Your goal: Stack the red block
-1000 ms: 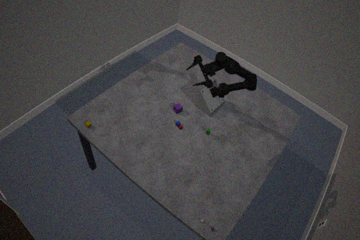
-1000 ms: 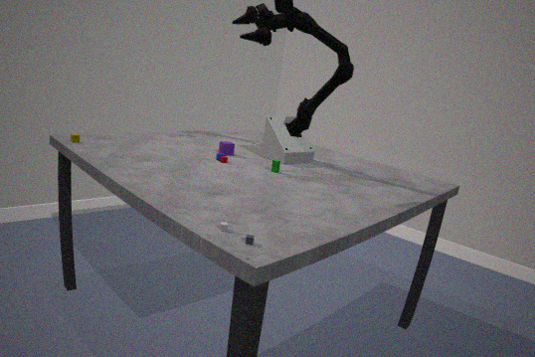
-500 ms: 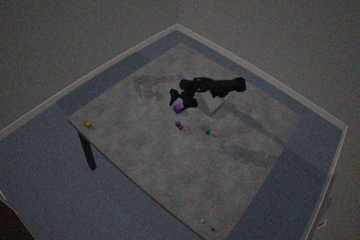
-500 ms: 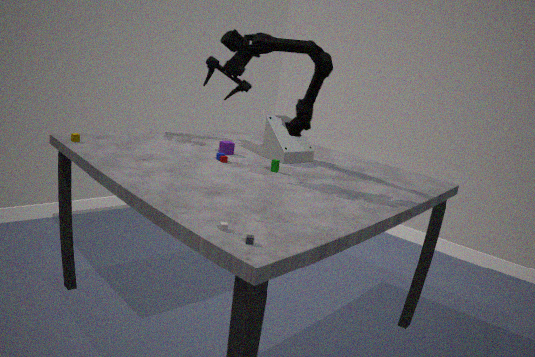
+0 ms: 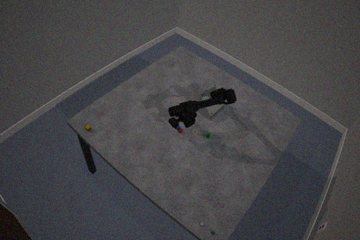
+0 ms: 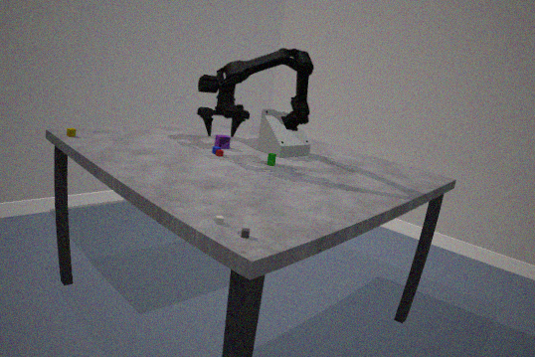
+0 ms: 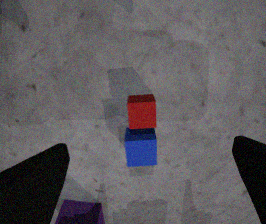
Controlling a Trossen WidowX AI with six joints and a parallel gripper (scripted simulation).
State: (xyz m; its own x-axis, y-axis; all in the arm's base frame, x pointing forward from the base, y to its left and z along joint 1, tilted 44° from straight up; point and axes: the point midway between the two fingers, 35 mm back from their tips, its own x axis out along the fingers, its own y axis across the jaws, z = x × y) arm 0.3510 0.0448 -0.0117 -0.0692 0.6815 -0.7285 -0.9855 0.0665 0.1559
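Right now the red block is 6 cm below my gripper tip. From my gripper tip the other things lie so: blue cube: 6 cm below, 3 cm to the right, 1 cm behind; then yellow cube: 48 cm ahead, 40 cm to the right, 6 cm below; then purple cube: 13 cm to the right, 10 cm behind, 5 cm below.
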